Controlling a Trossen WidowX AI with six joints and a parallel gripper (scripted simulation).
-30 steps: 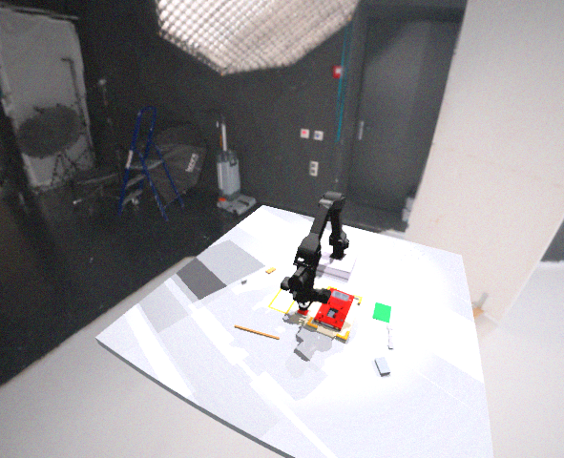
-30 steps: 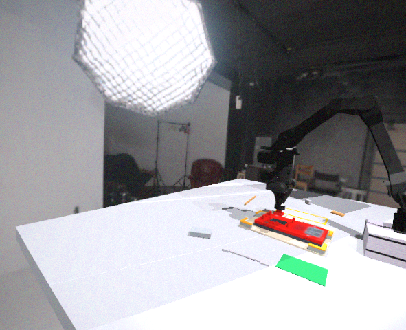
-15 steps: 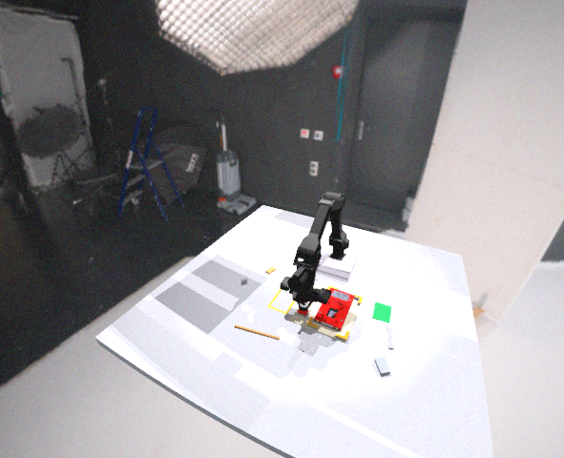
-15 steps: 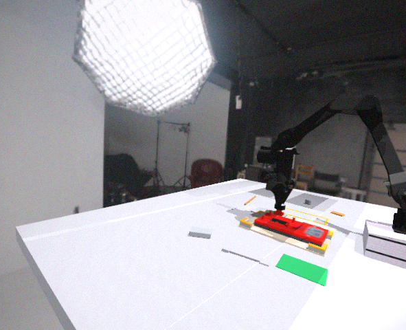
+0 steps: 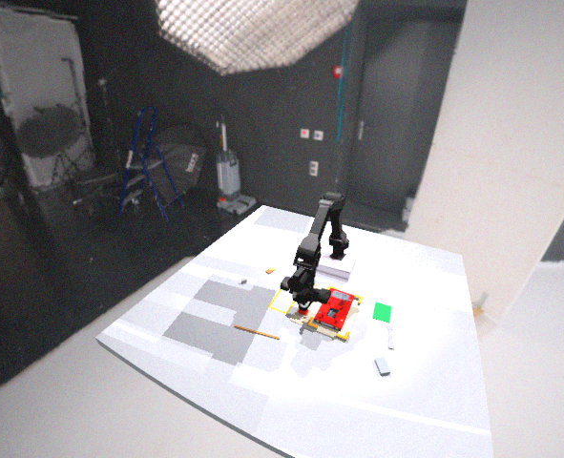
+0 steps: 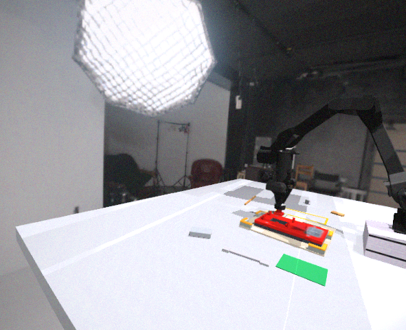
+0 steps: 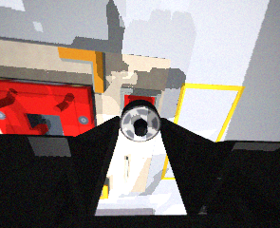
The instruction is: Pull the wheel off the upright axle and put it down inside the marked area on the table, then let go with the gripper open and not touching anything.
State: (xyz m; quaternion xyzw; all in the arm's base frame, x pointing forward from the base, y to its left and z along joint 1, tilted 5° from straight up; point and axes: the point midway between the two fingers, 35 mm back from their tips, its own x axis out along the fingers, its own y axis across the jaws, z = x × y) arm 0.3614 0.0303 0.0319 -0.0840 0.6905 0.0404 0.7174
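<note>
Right now my gripper tip is right at the dark wheel. The rest, counted from my gripper tip: grey block: 60 mm ahead, 350 mm to the left, 40 mm below; green patch: 200 mm behind, 270 mm to the left, 40 mm below; thin orange stick: 190 mm ahead, 80 mm to the right, 40 mm below.
</note>
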